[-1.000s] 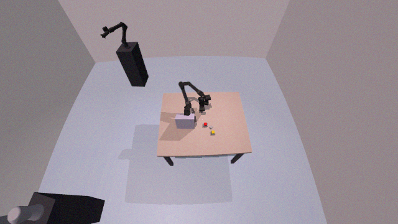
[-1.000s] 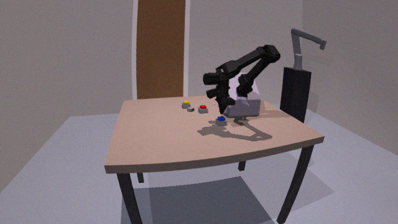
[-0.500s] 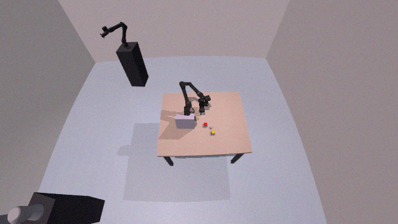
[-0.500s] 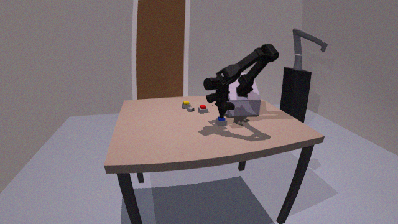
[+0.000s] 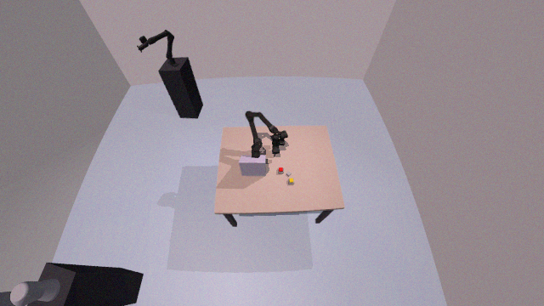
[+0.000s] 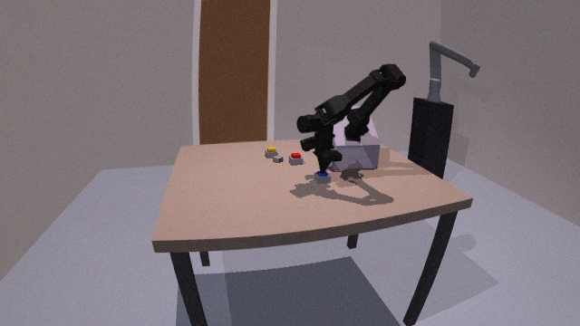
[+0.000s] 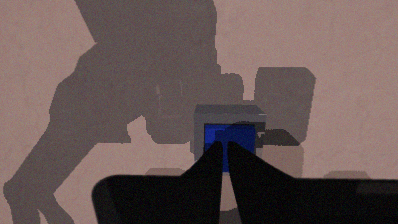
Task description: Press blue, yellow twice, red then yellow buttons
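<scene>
My gripper tip is now 1 cm above the blue button. Round my gripper tip: yellow button: 31 cm to the right, 16 cm ahead; then red button: 21 cm to the right, 6 cm ahead; then small grey block: 23 cm to the right, 14 cm ahead, 2 cm below.
</scene>
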